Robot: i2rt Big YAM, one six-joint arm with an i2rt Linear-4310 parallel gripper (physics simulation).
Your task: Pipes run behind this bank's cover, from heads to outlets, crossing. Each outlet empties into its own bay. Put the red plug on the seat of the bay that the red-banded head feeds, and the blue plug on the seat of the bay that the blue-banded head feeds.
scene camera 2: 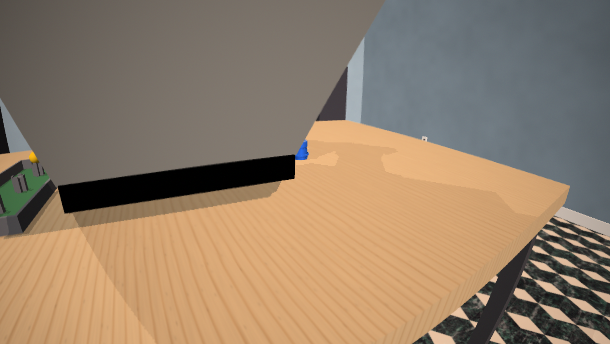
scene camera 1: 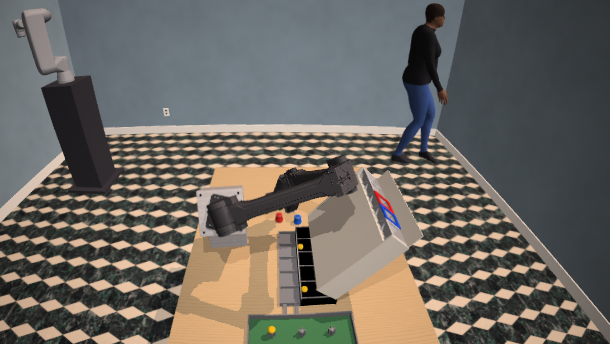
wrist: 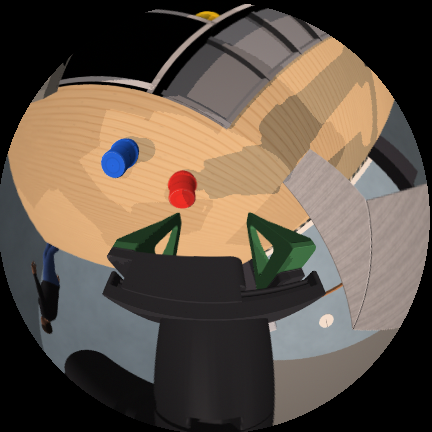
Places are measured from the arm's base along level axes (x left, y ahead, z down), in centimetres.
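Where they show: gripper, fingertip midpoint: [wrist: 213,217]; arm's base, origin of the base link: [scene camera 1: 220,212].
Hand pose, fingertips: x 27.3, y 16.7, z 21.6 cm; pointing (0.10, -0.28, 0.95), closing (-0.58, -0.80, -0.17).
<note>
Things, the pixels of their top centre, and the offset from my fingertips. "spot": a spot on its surface instead.
- red plug, middle of its top: [wrist: 181,199] [scene camera 1: 279,214] dy +3.0, dx +1.4, dz +2.7 cm
- blue plug, middle of its top: [wrist: 112,165] [scene camera 2: 300,140] [scene camera 1: 297,216] dy +11.6, dx +0.2, dz +2.7 cm
- red frame, surface spot: [scene camera 1: 384,202] spot: dy +41.8, dx -22.5, dz -23.0 cm
- blue frame, surface spot: [scene camera 1: 390,216] spot: dy +42.0, dx -30.2, dz -22.8 cm
- green tray, surface spot: [scene camera 1: 260,320] spot: dy -2.8, dx -52.0, dz +6.3 cm
- yellow ball, middle of its top: [scene camera 1: 271,327] dy +1.2, dx -57.8, dz +1.1 cm
A red plug [scene camera 1: 279,218] [wrist: 182,190] and a blue plug [scene camera 1: 297,219] [scene camera 2: 302,150] [wrist: 120,158] stand upright on the table, apart, beyond the near end of the bays in the wrist view. My gripper [wrist: 213,217] is open and empty, above the table, with the red plug ahead and a little left of it. The bank's big beige cover [scene camera 1: 345,235] [scene camera 2: 175,85] slopes over the pipes and hides their run. A red frame [scene camera 1: 384,202] and a blue frame [scene camera 1: 390,216] mark adjacent heads at its upper end. The grey bays [scene camera 1: 288,265] [wrist: 230,80] lie in a row beside black compartments.
Yellow balls [scene camera 1: 300,246] [scene camera 1: 304,289] sit in two black compartments. A green tray [scene camera 1: 260,320] at the front of scene camera 1 holds a yellow ball [scene camera 1: 271,330] and grey pieces. The arm's base plate [scene camera 1: 227,241] stands at the table's left. A person [scene camera 1: 424,80] is behind the table.
</note>
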